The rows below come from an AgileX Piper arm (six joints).
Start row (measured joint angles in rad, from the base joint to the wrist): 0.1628, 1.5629, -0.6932, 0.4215, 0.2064, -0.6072
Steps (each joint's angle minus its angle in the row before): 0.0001, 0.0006, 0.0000, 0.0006, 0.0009, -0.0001; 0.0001, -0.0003, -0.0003, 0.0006, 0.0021, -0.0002; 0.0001, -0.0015, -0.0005, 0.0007, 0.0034, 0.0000; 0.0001, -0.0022, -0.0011, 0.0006, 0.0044, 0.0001; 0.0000, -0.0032, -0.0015, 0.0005, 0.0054, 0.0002; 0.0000, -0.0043, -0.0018, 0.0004, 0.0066, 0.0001; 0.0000, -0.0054, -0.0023, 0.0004, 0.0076, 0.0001; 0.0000, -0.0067, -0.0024, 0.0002, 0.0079, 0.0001; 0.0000, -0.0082, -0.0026, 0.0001, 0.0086, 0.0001; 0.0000, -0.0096, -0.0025, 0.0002, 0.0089, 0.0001; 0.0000, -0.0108, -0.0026, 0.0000, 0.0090, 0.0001; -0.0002, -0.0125, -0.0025, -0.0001, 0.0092, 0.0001; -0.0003, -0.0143, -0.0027, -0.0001, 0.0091, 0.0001
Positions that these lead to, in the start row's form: 0.1629, 1.5635, -0.6932, 0.4221, 0.2073, -0.6073; 0.1630, 1.5632, -0.6935, 0.4227, 0.2094, -0.6075; 0.1631, 1.5617, -0.6940, 0.4234, 0.2128, -0.6075; 0.1632, 1.5595, -0.6951, 0.4240, 0.2172, -0.6074; 0.1632, 1.5563, -0.6966, 0.4245, 0.2226, -0.6072; 0.1632, 1.5520, -0.6984, 0.4249, 0.2292, -0.6071; 0.1632, 1.5466, -0.7007, 0.4253, 0.2368, -0.6070; 0.1632, 1.5399, -0.7031, 0.4255, 0.2447, -0.6069; 0.1632, 1.5317, -0.7057, 0.4256, 0.2533, -0.6068; 0.1632, 1.5221, -0.7082, 0.4258, 0.2622, -0.6067; 0.1632, 1.5113, -0.7108, 0.4258, 0.2712, -0.6066; 0.1630, 1.4988, -0.7133, 0.4257, 0.2804, -0.6065; 0.1627, 1.4845, -0.7160, 0.4256, 0.2895, -0.6064
